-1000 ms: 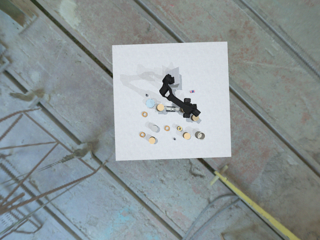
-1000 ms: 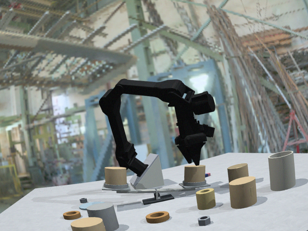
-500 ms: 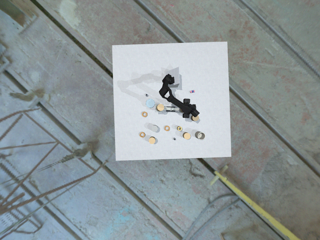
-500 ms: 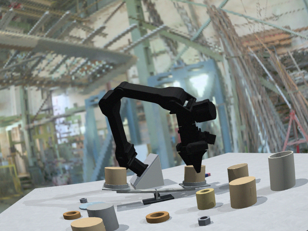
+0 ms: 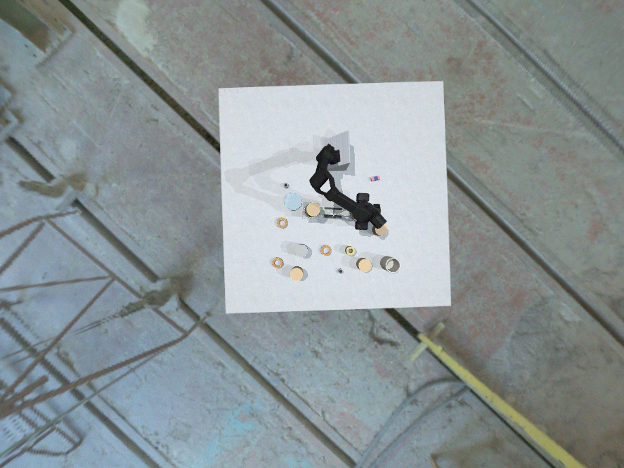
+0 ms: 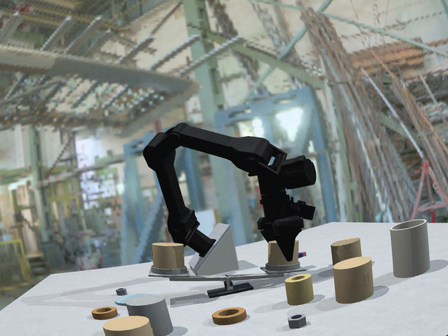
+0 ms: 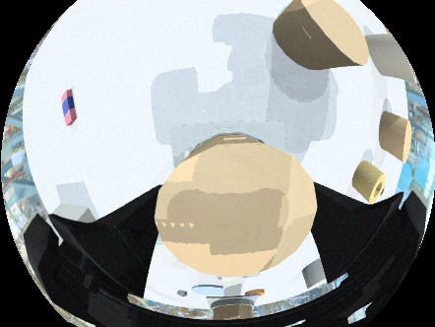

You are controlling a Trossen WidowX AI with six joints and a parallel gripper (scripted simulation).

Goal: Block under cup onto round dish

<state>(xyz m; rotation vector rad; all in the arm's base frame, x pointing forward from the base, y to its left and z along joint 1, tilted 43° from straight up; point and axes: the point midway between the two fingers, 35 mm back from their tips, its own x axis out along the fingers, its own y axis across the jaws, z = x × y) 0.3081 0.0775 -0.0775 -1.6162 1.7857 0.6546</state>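
My gripper tip is 1 cm above the grey block. Also, from my gripper tip: tan cup (3 cm behind, 27 cm to the right, 6 cm above); balance beam (1 cm behind, 14 cm to the right, 1 cm below); blue piece (19 cm behind, 12 cm to the left, 4 cm below).
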